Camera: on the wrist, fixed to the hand. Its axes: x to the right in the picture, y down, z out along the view.
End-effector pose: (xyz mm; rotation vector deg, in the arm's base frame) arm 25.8 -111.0 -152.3 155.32 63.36 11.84
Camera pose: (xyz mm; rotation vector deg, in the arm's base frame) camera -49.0 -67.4 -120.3 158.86 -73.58 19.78
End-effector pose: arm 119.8 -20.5 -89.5 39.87 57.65 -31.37
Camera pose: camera 30.0 -28.1 -109.4 69.35 9.20 50.25
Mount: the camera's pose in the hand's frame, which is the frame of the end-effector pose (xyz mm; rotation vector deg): -20.7 -73.1 -52.4 -1.15 -2.00 93.85
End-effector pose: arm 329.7 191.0 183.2 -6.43 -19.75 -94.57
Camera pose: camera 266.9 200.9 116.3 -18.74 -8.26 -1.68
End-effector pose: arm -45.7 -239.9 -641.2 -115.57 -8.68 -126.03
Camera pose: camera -108.5 -176.4 -664.4 -68.06 61.89 -58.24
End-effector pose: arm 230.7 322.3 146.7 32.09 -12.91 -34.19
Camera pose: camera 198.4 307.0 61.6 11.29 -34.55 56.16
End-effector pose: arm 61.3 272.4 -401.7 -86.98 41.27 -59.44
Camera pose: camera -1.4 282.6 -334.8 -29.08 85.90 14.80
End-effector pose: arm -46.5 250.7 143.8 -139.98 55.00 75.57
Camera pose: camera 26.7 292.0 182.0 49.90 -127.42 -61.35
